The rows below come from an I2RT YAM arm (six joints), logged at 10 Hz.
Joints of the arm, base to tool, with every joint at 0 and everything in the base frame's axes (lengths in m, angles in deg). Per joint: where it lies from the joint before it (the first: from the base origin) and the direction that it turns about. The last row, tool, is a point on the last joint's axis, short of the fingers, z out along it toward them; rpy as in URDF.
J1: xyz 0 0 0.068 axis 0 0 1
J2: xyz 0.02 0.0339 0.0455 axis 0 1 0
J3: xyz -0.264 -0.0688 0 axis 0 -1 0
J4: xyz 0.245 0.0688 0.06 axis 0 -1 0
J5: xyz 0.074 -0.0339 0.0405 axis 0 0 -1
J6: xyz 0.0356 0 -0.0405 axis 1 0 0
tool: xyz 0 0 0 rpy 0 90 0
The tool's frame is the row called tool.
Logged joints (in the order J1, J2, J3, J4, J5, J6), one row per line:
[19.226 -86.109 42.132 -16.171 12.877 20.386]
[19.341 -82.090 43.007 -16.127 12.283 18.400]
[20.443 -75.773 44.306 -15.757 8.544 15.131]
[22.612 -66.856 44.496 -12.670 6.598 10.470]
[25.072 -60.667 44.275 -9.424 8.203 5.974]
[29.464 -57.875 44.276 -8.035 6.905 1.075]
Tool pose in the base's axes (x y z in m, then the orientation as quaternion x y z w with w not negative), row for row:
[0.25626 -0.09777 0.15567 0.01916 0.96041 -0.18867 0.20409]
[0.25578 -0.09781 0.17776 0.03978 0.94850 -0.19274 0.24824]
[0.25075 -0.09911 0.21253 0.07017 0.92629 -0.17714 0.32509]
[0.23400 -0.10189 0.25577 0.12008 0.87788 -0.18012 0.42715]
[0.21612 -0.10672 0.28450 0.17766 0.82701 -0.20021 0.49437]
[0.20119 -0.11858 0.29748 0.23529 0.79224 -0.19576 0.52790]
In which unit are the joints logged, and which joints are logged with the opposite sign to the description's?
The joints are logged in degrees. Opposite sign: J1, J2, J6.
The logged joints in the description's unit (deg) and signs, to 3 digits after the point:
[-19.226 86.109 42.132 -16.171 12.877 -20.386]
[-19.341 82.090 43.007 -16.127 12.283 -18.400]
[-20.443 75.773 44.306 -15.757 8.544 -15.131]
[-22.612 66.856 44.496 -12.670 6.598 -10.470]
[-25.072 60.667 44.275 -9.424 8.203 -5.974]
[-29.464 57.875 44.276 -8.035 6.905 -1.075]

